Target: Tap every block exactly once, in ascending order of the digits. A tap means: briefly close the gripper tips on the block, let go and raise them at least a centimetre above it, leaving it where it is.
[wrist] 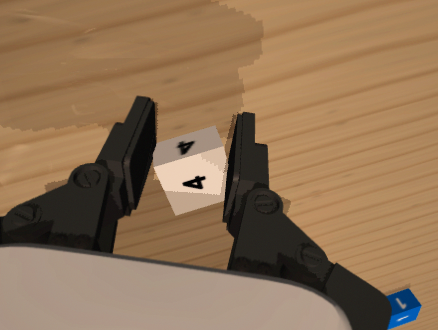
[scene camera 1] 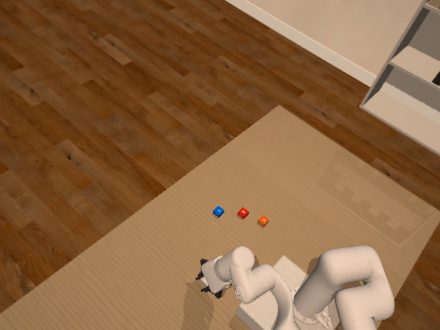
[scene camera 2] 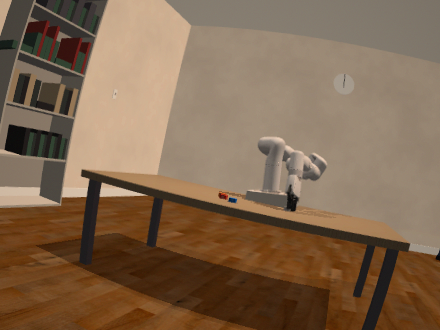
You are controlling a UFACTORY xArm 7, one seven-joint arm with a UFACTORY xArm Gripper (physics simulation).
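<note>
A white block marked 4 (wrist: 192, 172) (scene camera 1: 203, 282) lies on the table, turned a little askew between the black fingers. My gripper (wrist: 194, 129) (scene camera 1: 202, 283) (scene camera 2: 291, 208) is shut on this block, with the pads close against its two sides; the right finger hides part of its edge. A blue block marked 1 (wrist: 404, 307) (scene camera 1: 218, 211) (scene camera 2: 233, 200) sits apart, partly hidden by the gripper in the wrist view. A red block (scene camera 1: 243, 213) and an orange block (scene camera 1: 263, 221) stand to the right of the blue one in scene camera 1. Their digits are too small to read.
The wooden table (scene camera 1: 280, 145) (scene camera 2: 150, 183) carries the arm's pale base (scene camera 1: 284, 266) (scene camera 2: 260, 196), close to the gripper. A bookshelf (scene camera 2: 74, 117) stands beyond the table. Shadows of the arm fall on the table around the white block.
</note>
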